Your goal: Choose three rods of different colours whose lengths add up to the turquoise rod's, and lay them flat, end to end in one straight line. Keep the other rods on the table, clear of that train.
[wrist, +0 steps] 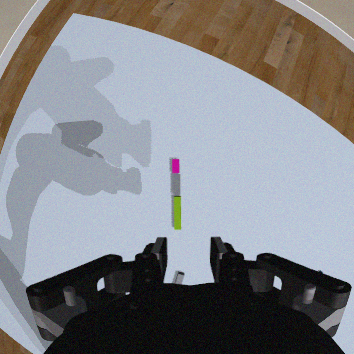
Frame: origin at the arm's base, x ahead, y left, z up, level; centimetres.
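Where they show: gripper, fingertip midpoint: (188,249).
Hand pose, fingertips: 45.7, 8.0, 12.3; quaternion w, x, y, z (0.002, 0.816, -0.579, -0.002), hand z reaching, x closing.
Observation:
Things, the pixels of their top centre, and the offset from my fingertips, as dx, dy, dz. Level surfaces: height alone.
- short magenta rod, middle of its top: (175,165) +5.4, +3.6, -17.0
- grey rod, middle of its top: (176,184) +2.9, +2.6, -17.0
- longer lime green rod, middle of its top: (177,213) -1.0, +1.2, -17.0
- small grey piece, middle of its top: (178,281) -11.8, -2.7, -17.0
- pale blue table top, its level: dz -18.0
A short magenta rod (175,166), a grey rod (175,184) and a longer lime green rod (177,212) lie flat in one straight line on the table. The grey rod is in the middle. The magenta and grey rods are very close end to end, and the grey and green rods look touching. My gripper (188,249) is partly open and empty, high above the table, beyond the green rod's lower end in the view. The turquoise rod does not show in this view.
A small grey piece (178,276) shows between the fingers at the gripper's body, partly hidden by it. The pale blue table top (260,150) has a curved-looking edge, with wooden floor (240,45) beyond. Arm shadows fall at the left.

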